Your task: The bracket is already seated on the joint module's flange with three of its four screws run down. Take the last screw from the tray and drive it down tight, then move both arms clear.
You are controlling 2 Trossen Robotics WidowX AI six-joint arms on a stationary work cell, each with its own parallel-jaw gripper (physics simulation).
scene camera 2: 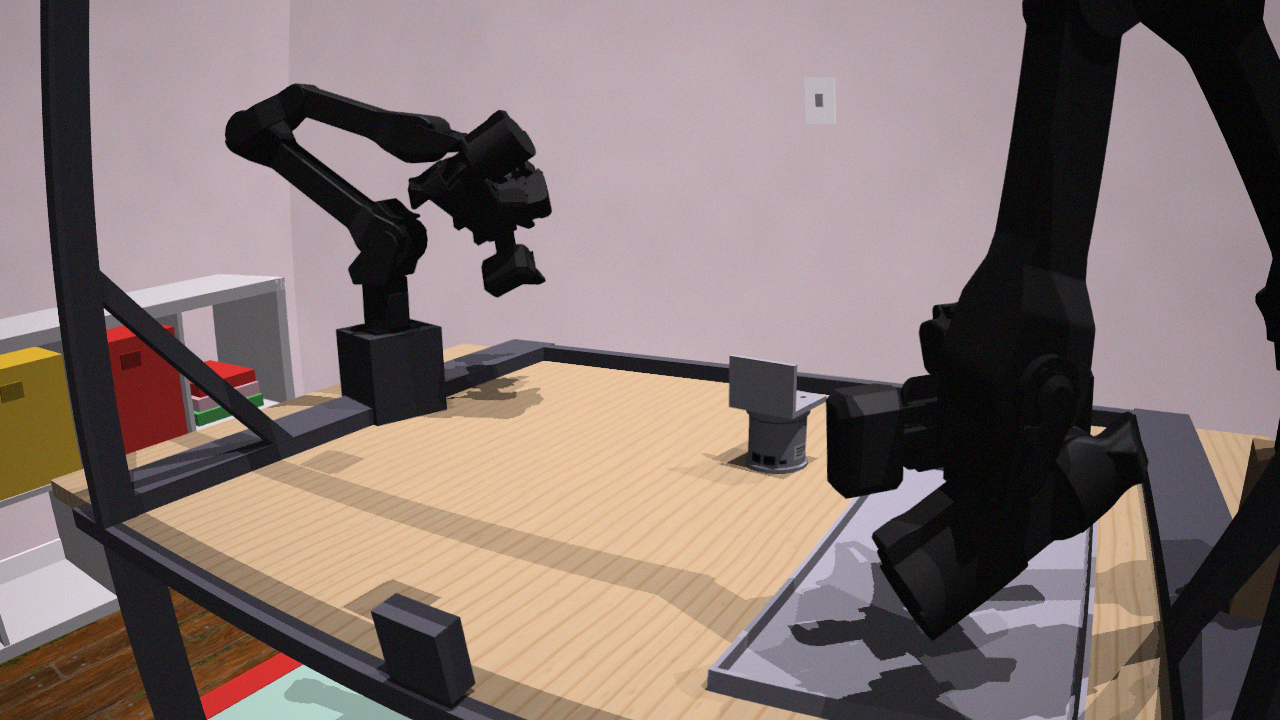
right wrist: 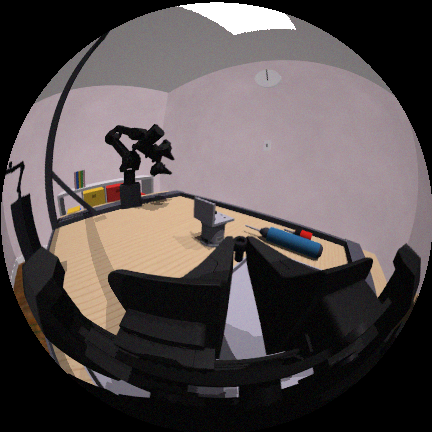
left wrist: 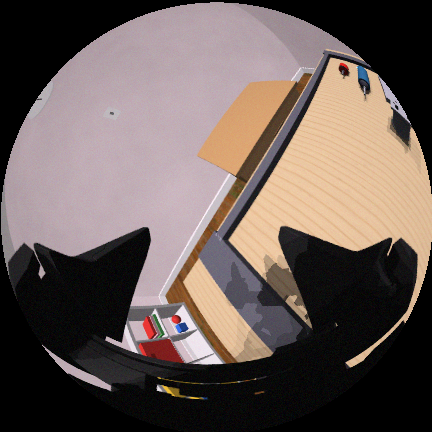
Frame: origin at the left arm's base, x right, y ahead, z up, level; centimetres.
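Where they show: left gripper, fingertip midpoint: (scene camera 2: 536, 253) (right wrist: 172, 166) (left wrist: 215, 233); right gripper, fingertip midpoint: (scene camera 2: 914, 388) (right wrist: 238, 241); left arm's base, origin of the base link: (scene camera 2: 387, 327) (right wrist: 129, 183).
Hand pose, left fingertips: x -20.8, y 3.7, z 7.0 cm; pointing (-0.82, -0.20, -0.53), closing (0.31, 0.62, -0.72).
Each offset is from my left fingertips to the centre of the thing.
The grey joint module @(dx +3.0, dy +41.1, dz -14.1 cm) (scene camera 2: 776, 441) (right wrist: 213, 234) stands upright on the table, with the L-shaped bracket @(dx +3.0, dy +41.1, dz -9.1 cm) (scene camera 2: 762, 385) (right wrist: 205, 211) on top. Dark screw heads show on its flat part; their number is unclear. My right gripper (right wrist: 238, 241) is shut on a small black screw @(dx +16.1, dy +63.2, dz -3.5 cm) (right wrist: 240, 248), held head up at the fingertips, in front of the module in the right wrist view. In the scene view the right arm hides the screw. The grey tray @(dx +13.6, dy +67.0, dz -16.5 cm) (scene camera 2: 832, 559) lies below that arm. My left gripper (scene camera 2: 539, 240) (left wrist: 215, 233) is open and empty, high above the table's far left corner.
A blue driver @(dx -11.9, dy +52.5, dz -15.3 cm) (left wrist: 363, 77) (right wrist: 292, 242) lies to the right of the module in the right wrist view, beside a red-handled tool @(dx -20.0, dy +53.5, dz -15.6 cm) (left wrist: 343, 68) (right wrist: 306, 235). A dark frame rail (scene camera 2: 671, 360) edges the table. A dark block @(dx +49.0, dy +51.4, dz -14.2 cm) (scene camera 2: 423, 646) stands at the front edge.
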